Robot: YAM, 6 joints.
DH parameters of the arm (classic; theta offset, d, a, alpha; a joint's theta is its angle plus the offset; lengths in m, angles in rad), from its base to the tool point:
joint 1: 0 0.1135 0.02 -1.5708
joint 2: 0 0 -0.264 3.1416
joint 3: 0.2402 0 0.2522 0
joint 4: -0.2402 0 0.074 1.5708
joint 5: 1.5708 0 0 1.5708
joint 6: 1.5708 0.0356 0 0
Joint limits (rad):
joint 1: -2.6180..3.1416
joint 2: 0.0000..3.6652
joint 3: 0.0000..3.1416
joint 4: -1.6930..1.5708
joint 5: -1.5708..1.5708
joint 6: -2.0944..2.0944
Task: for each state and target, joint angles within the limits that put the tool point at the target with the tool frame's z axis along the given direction. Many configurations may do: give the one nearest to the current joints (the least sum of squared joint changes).
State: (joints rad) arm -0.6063 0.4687 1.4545 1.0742 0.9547 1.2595
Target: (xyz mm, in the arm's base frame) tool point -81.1 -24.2 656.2 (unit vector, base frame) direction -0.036 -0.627 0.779
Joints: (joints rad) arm 0.0237 0.8642 1.8871 0.6131 0.6759 1.2595
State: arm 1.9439 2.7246 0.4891 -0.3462 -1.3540 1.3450
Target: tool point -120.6 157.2 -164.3 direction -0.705 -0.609 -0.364
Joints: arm 2.0612 2.9566 0.9848 -0.1122 -1.1398 1.3450
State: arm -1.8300 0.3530 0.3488 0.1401 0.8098 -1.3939
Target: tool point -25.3 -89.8 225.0 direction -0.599 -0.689 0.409
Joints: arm -1.6317 0.0022 0.0021 0.5142 0.5892 -1.3939
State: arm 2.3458 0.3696 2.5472 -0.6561 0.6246 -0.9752
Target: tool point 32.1 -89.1 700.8 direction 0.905 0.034 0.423
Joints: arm 1.5693 1.2153 2.6435 0.0593 1.1322 -0.9752
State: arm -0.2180 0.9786 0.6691 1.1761 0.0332 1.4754
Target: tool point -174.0 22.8 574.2 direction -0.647 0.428 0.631
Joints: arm -0.0501 0.6251 1.5621 1.4473 -0.4062 1.4754
